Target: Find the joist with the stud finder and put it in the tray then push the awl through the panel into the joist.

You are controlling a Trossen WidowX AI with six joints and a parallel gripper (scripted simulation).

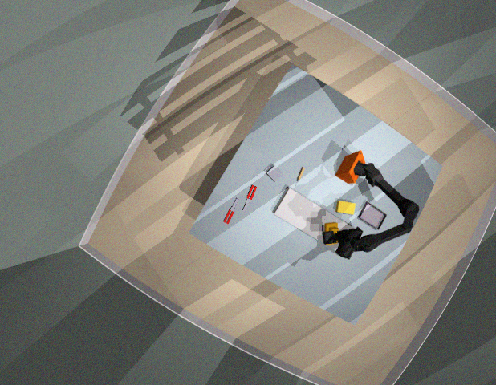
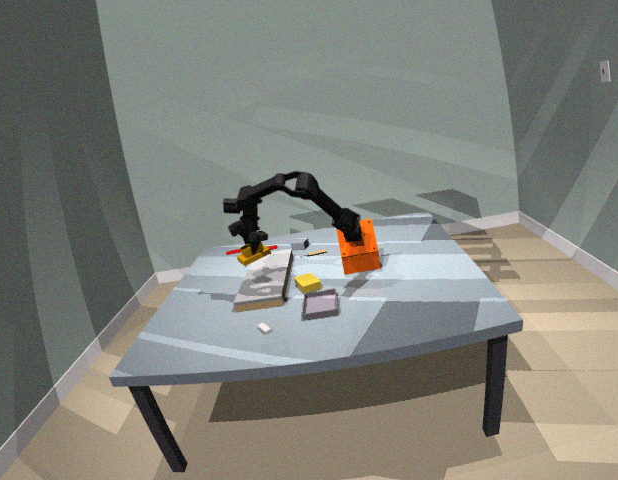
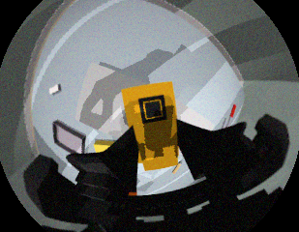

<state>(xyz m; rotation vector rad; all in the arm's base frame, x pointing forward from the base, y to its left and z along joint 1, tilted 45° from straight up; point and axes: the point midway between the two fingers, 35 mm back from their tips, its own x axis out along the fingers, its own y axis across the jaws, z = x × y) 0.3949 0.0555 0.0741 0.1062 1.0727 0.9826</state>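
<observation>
Right now the dark grey tray is 27 cm behind my gripper tip, 23 cm to the left of it and 14 cm below it. Round my gripper tip: square window (3 cm above, 2 cm to the left, 2 cm ahead); yellow block (20 cm behind, 14 cm below, 4 cm to the left); yellow stud finder (2 cm above, 1 cm to the left, 1 cm ahead).
</observation>
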